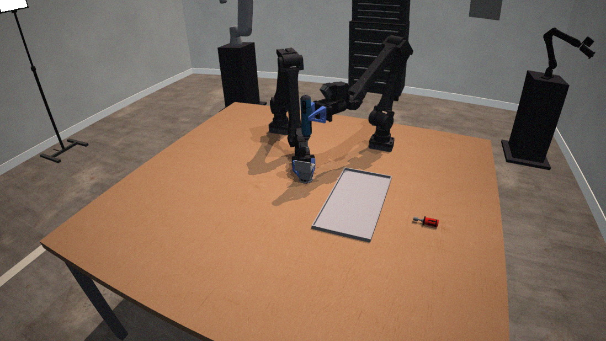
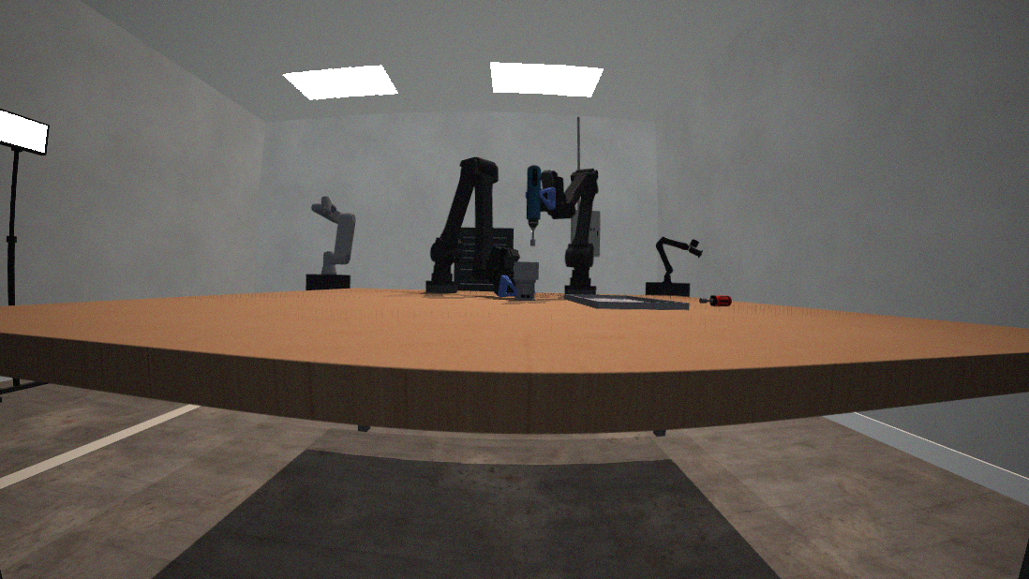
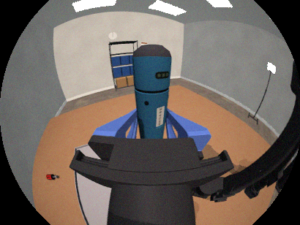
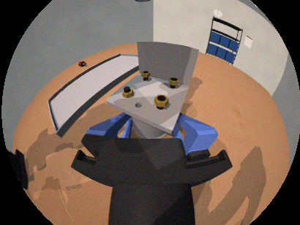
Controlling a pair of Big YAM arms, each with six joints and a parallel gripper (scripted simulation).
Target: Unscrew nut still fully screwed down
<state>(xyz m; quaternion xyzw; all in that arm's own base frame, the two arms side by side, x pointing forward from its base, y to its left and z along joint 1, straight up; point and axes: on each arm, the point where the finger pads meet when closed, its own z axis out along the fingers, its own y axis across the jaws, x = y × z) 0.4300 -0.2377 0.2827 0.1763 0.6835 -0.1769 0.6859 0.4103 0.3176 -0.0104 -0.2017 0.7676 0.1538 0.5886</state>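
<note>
The joint module lies 10 mm above my right hand. The rest, counted from my right hand: flat grey tray 250 mm to the left, 80 mm ahead, 20 mm below; then red-handled tool 540 mm to the left, 130 mm ahead, 10 mm below; then grey bracket 50 mm above.
</note>
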